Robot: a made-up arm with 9 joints. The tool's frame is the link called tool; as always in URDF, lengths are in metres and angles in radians.
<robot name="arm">
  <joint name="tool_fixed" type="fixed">
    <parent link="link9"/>
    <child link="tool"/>
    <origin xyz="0.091 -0.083 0.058" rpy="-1.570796 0 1.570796"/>
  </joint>
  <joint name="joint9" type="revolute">
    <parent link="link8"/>
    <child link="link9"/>
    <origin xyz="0.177 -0.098 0.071" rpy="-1.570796 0 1.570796"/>
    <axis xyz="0 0 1"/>
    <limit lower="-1.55" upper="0.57" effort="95" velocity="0.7"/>
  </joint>
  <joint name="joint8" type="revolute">
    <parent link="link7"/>
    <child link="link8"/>
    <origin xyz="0.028 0.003 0.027" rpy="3.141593 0 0"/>
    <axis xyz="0 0 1"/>
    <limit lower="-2.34" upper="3.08" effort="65" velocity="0.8"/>
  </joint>
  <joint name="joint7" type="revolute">
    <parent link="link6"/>
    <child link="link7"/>
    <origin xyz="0.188 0.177 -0.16" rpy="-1.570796 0 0"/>
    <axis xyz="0 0 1"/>
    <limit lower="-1.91" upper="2.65" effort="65" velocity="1"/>
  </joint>
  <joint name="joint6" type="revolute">
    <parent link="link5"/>
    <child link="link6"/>
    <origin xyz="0.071 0.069 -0.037" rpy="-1.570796 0 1.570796"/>
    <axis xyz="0 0 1"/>
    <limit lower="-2.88" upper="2.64" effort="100" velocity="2.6"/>
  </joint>
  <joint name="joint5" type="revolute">
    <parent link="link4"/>
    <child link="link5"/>
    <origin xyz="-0.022 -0.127 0.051" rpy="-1.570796 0 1.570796"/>
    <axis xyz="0 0 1"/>
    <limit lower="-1.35" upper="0.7" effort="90" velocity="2.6"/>
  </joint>
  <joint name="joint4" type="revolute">
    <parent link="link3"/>
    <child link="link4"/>
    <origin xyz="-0.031 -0.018 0.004" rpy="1.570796 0 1.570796"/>
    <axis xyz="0 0 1"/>
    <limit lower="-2.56" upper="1.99" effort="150" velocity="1"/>
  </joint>
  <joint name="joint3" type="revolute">
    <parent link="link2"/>
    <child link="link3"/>
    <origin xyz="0.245 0.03 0.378" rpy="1.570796 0 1.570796"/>
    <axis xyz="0 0 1"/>
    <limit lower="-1.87" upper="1.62" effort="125" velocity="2.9"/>
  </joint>
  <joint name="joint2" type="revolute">
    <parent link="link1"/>
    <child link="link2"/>
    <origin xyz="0.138 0.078 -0.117" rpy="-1.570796 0 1.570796"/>
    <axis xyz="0 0 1"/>
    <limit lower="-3.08" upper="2.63" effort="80" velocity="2.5"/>
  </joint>
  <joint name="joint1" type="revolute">
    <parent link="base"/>
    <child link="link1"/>
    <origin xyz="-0.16 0.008 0.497" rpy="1.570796 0 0"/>
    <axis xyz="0 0 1"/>
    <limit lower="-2.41" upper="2.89" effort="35" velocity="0.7"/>
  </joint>
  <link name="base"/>
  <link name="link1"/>
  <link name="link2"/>
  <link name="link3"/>
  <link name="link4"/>
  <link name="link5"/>
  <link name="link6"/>
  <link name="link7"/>
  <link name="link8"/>
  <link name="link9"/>
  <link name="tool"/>
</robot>
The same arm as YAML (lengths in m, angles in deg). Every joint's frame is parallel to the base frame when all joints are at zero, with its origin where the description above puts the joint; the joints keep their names.
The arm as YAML. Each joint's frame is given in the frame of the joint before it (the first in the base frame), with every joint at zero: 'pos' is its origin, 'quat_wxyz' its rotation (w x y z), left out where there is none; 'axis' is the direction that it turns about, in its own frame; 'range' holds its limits. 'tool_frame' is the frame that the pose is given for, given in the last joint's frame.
length_unit: m
angle_unit: deg
joints:
  - joint: joint1
    pos: [-0.16, 0.008, 0.497]
    axis: [0.0, -1.0, 0.0]
    range: [-138.08, 165.58]
  - joint: joint2
    pos: [0.138, 0.117, 0.078]
    axis: [-1.0, 0.0, 0.0]
    range: [-176.47, 150.69]
  - joint: joint3
    pos: [-0.378, 0.03, 0.245]
    axis: [0.0, 0.0, 1.0]
    range: [-107.14, 92.82]
  - joint: joint4
    pos: [0.018, -0.031, 0.004]
    axis: [0.0, 1.0, 0.0]
    range: [-146.68, 114.02]
  - joint: joint5
    pos: [0.022, 0.051, -0.127]
    axis: [1.0, 0.0, 0.0]
    range: [-77.35, 40.11]
  - joint: joint6
    pos: [-0.037, -0.069, 0.071]
    axis: [0.0, 0.0, -1.0]
    range: [-165.01, 151.26]
  - joint: joint7
    pos: [-0.177, -0.188, 0.16]
    axis: [-1.0, 0.0, 0.0]
    range: [-109.43, 151.83]
  - joint: joint8
    pos: [-0.027, -0.028, 0.003]
    axis: [1.0, 0.0, 0.0]
    range: [-134.07, 176.47]
  - joint: joint9
    pos: [0.071, -0.177, 0.098]
    axis: [0.0, 1.0, 0.0]
    range: [-88.81, 32.66]
tool_frame:
  pos: [0.083, 0.058, -0.091]
  quat_wxyz: [0.0, 0.000001, 0.0, -1.0]

